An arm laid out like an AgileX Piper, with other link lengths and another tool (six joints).
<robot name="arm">
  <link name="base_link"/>
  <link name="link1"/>
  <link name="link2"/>
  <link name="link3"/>
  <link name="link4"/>
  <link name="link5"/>
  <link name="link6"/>
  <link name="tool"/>
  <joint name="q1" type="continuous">
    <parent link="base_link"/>
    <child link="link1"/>
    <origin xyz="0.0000 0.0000 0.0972"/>
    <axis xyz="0 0 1"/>
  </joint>
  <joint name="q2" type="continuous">
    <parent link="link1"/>
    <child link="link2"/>
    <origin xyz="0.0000 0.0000 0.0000"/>
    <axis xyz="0 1 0"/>
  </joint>
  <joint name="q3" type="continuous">
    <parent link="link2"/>
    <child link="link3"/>
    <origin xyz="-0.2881 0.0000 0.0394"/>
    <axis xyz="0 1 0"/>
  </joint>
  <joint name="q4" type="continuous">
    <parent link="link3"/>
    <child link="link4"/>
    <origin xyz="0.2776 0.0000 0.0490"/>
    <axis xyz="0.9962 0 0.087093"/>
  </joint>
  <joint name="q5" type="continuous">
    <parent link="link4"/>
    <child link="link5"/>
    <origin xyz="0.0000 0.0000 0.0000"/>
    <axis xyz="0 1 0"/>
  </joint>
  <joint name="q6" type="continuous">
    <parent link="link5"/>
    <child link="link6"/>
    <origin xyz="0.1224 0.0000 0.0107"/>
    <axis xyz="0.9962 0 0.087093"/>
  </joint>
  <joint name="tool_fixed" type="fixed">
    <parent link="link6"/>
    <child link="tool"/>
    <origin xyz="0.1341 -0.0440 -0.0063" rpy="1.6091 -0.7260 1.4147"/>
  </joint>
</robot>
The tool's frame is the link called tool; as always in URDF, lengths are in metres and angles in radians. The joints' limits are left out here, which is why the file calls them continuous.
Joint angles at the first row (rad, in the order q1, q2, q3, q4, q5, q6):
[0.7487 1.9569 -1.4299 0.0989 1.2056 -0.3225]
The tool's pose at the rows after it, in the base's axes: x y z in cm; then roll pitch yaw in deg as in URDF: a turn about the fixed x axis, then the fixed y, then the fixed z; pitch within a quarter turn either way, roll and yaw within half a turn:
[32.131 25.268 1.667 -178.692 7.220 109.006]
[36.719 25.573 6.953 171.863 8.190 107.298]
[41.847 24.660 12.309 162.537 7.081 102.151]
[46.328 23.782 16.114 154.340 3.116 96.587]
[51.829 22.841 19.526 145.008 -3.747 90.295]
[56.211 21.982 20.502 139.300 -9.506 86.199]
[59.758 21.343 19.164 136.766 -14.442 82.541]
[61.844 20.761 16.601 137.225 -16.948 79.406]
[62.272 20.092 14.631 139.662 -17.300 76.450]
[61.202 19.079 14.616 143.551 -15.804 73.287]
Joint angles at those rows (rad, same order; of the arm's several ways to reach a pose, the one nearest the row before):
[0.7487 1.9392 -1.4876 0.0572 1.2079 -0.3225]
[0.7305 1.9054 -1.6082 -0.0298 1.2199 -0.3081]
[0.6728 1.8952 -1.7442 -0.0864 1.2132 -0.2891]
[0.6108 1.8989 -1.8344 -0.1022 1.1437 -0.2577]
[0.5406 1.9280 -1.9148 -0.1117 0.9996 -0.1927]
[0.4871 1.9789 -1.9581 -0.1150 0.8596 -0.1329]
[0.4469 2.0496 -1.9807 -0.1155 0.7337 -0.0634]
[0.4219 2.1170 -1.9965 -0.1163 0.6678 -0.0090]
[0.4095 2.1558 -2.0166 -0.1163 0.6813 0.0294]
[0.4038 2.1642 -2.0755 -0.1130 0.8016 0.0530]

